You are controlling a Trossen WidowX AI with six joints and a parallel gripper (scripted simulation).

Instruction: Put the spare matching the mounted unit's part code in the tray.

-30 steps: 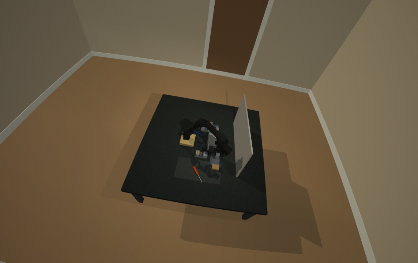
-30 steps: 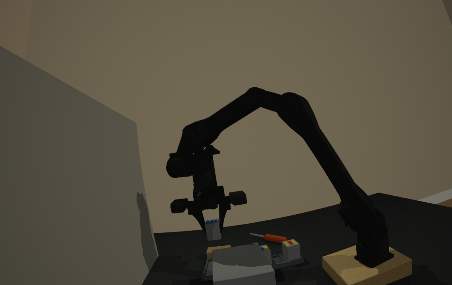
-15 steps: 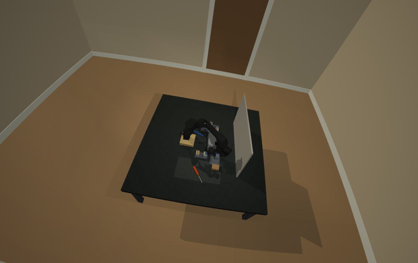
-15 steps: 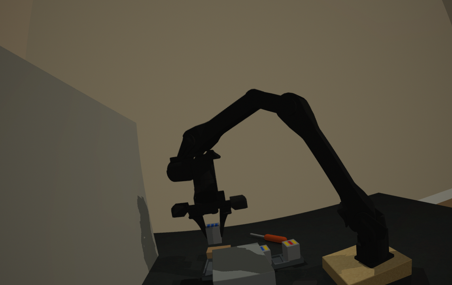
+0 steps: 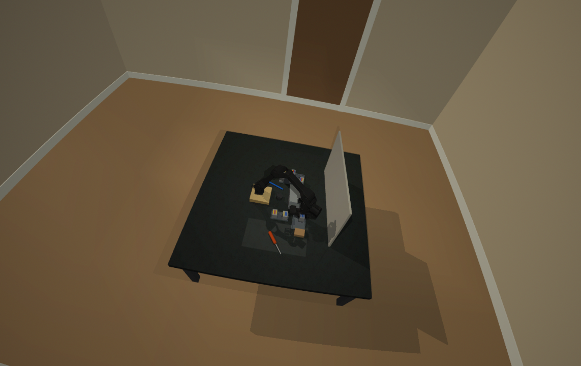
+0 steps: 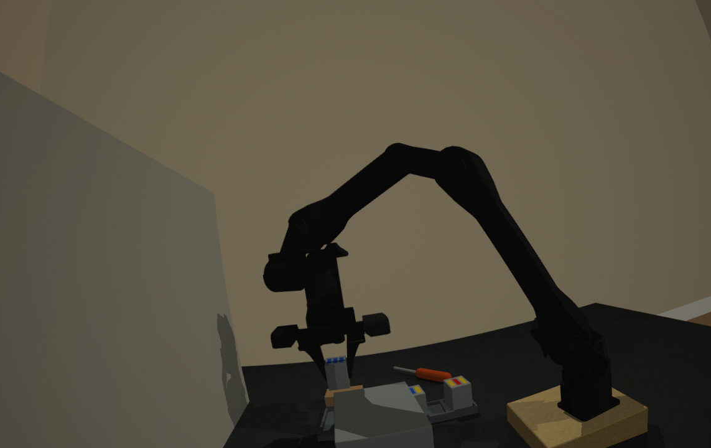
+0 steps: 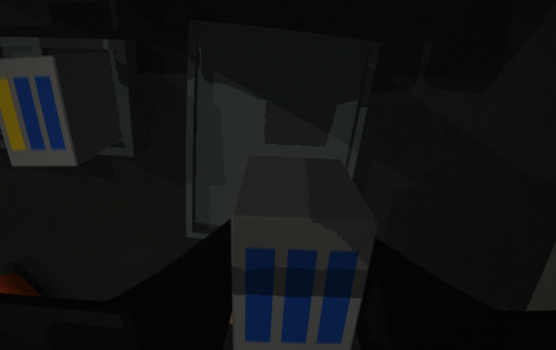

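The tray lies 10 mm behind my gripper tip, 10 mm to the left of it and 80 mm below it. Round my gripper tip: tan block (10 mm behind, 80 mm to the right, 70 mm below); tall white panel (220 mm ahead, 180 mm to the left, 140 mm above); grey mounted unit (30 mm behind, 200 mm to the left, 30 mm below).
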